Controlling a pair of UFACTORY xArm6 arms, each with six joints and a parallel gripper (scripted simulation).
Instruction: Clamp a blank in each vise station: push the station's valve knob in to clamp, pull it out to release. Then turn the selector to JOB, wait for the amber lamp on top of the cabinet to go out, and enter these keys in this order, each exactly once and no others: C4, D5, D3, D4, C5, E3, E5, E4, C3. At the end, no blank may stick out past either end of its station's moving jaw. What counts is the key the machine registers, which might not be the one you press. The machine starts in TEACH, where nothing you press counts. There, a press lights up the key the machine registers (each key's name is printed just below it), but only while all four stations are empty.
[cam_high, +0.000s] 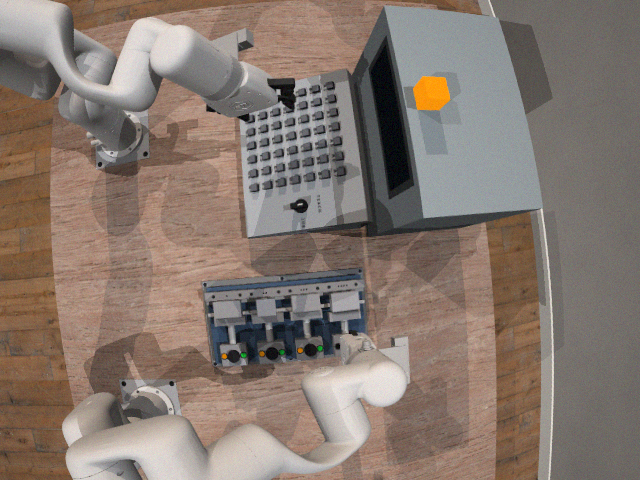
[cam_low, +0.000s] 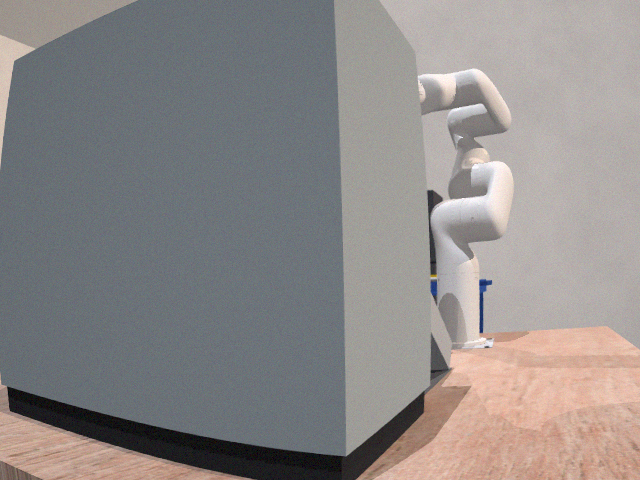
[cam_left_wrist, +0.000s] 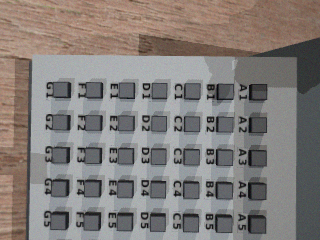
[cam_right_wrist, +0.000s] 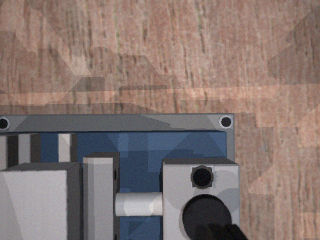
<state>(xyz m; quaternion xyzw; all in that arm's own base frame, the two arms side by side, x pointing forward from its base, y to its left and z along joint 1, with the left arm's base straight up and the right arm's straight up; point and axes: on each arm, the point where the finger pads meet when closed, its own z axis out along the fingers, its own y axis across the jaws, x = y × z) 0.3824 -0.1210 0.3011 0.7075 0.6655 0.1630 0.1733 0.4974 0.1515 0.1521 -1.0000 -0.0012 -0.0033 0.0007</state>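
My left hand is 6 cm short of the selector knob, 16 cm to the left of it and 18 cm above it. Round my left hand: key C5: 9 cm ahead, 4 cm to the right, 17 cm below; then key C3: 9 cm ahead, 3 cm to the left, 17 cm below; then key C4: 9 cm ahead, 17 cm below.
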